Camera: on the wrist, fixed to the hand. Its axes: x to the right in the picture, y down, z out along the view.
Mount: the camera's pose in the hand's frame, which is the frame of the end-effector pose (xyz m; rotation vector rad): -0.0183 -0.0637 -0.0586 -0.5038 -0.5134 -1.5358
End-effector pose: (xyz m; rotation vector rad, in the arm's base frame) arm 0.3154 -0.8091 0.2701 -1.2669 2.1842 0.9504
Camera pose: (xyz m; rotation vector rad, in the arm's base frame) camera 0.3781 -0.8642 0.2996 -1.9981 0.2092 0.8824
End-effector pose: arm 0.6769 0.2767 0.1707 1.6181 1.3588 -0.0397
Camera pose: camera 0.5905 0.2958 0.1708 -0.1221 1.6647 -0.8647
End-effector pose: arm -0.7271 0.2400 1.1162 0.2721 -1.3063 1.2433
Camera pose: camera -0.6393 0.2497 1.1115 1.0116 -1.2483 -0.4784
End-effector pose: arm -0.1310 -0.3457 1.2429 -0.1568 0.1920 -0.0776
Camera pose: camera -0.1643 -0.4154 1.1998 -0.7921 -0.4716 -1.5089
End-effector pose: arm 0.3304 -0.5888 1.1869 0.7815 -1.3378 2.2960
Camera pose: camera 0.3644 -0.5075 1.1950 1.4879 -0.7997 0.5605
